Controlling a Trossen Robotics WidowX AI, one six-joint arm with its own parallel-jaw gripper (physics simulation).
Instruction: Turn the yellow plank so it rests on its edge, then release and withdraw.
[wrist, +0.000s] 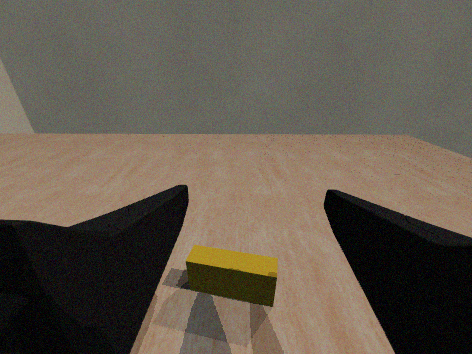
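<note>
The yellow plank (231, 275) stands on its long narrow edge on the wooden table, low in the middle of the wrist view. Its narrow top face is bright and its broad side, facing the camera, is dark. It runs slightly askew, its right end nearer the camera. My gripper (256, 195) is open, with one black finger at the left and one at the right. The plank is apart from both fingers and lies on the table below and between them in the view. The far side of the plank is hidden.
The pale wooden table (250, 165) reaches back to a straight far edge, with a corner at the upper right. A grey wall (240, 65) is behind it, and a lighter surface (10, 110) shows at the far left. Shadows fall around the plank.
</note>
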